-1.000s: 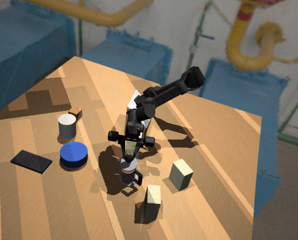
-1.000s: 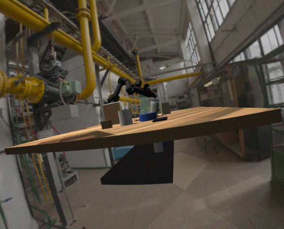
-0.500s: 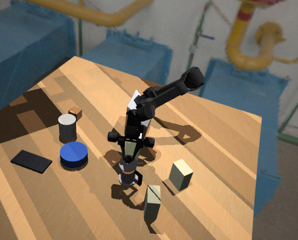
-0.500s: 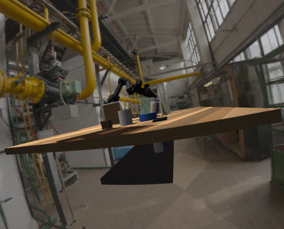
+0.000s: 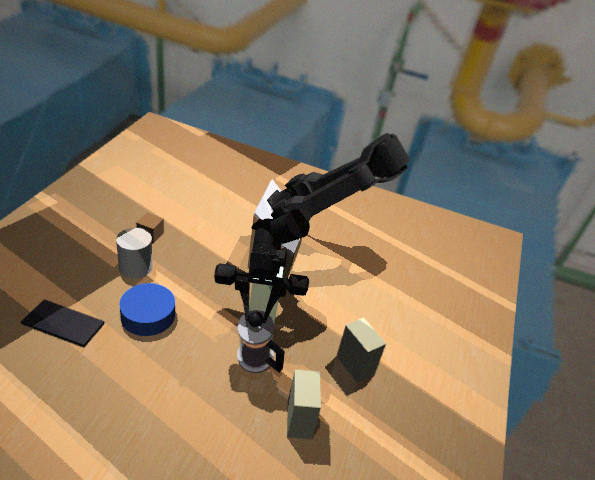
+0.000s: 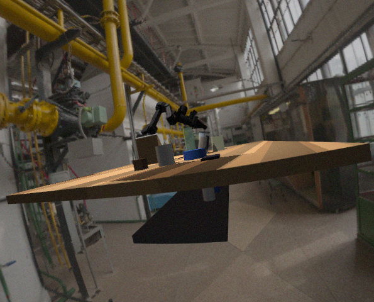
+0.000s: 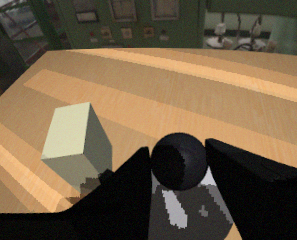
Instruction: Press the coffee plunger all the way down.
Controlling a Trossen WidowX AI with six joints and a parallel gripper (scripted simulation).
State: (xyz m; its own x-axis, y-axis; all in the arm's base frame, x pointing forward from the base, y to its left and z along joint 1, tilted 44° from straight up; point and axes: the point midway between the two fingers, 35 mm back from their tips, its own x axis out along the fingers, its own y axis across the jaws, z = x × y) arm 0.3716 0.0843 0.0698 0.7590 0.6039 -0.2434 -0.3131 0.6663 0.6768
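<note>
My gripper tip is now 3 cm past the coffee press, 1 cm to the right of it and 9 cm above it. Also, from my gripper tip: flat black slab (6 cm ahead, 42 cm to the right, 17 cm below).
</note>
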